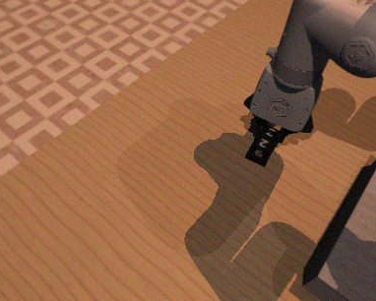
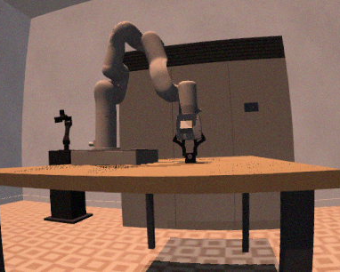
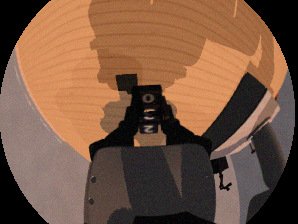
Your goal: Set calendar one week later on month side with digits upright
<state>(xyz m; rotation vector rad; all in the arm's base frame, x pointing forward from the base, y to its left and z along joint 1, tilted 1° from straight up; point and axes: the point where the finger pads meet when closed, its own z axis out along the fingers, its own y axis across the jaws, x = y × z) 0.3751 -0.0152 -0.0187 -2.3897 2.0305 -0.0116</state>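
The black digit cube lies 30 mm to the left of my hand and 20 mm below it. From my hand the other things lie so: black cube 20 mm below.
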